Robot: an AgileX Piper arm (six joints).
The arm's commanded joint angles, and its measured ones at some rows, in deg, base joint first. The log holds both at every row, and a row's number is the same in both.
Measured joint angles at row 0:
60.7, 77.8, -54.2, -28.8, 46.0, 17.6
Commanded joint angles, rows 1 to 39:
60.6, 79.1, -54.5, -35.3, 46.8, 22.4
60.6, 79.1, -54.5, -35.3, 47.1, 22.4
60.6, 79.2, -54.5, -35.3, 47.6, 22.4
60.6, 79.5, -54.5, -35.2, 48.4, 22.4
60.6, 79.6, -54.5, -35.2, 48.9, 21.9
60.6, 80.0, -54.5, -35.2, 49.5, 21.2
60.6, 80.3, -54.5, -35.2, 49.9, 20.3
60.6, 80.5, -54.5, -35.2, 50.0, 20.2
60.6, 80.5, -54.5, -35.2, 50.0, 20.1
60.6, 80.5, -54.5, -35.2, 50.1, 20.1
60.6, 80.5, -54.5, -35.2, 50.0, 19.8
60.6, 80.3, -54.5, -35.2, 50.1, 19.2
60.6, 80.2, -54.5, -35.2, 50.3, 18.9
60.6, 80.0, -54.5, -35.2, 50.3, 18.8
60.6, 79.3, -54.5, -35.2, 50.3, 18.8
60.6, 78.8, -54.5, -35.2, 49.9, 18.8
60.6, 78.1, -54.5, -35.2, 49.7, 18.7
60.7, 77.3, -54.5, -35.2, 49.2, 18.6
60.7, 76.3, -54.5, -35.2, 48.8, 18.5
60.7, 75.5, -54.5, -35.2, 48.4, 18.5
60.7, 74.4, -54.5, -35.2, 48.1, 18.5
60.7, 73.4, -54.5, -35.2, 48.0, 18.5
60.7, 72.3, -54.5, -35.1, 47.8, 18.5
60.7, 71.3, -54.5, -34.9, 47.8, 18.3
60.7, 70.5, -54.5, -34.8, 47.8, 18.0
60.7, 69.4, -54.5, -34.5, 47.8, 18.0
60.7, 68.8, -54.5, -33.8, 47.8, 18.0
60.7, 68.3, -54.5, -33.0, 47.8, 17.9
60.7, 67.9, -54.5, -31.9, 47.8, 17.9
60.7, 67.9, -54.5, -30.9, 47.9, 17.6
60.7, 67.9, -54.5, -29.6, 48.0, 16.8
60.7, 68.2, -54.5, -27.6, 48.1, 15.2
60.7, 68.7, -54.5, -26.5, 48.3, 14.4
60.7, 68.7, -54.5, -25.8, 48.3, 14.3
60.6, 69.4, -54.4, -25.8, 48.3, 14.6
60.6, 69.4, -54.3, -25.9, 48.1, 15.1
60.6, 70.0, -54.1, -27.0, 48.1, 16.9
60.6, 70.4, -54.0, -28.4, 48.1, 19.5
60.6, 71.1, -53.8, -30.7, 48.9, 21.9
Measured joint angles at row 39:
60.8, 69.4, -54.7, -26.5, 48.2, 15.7
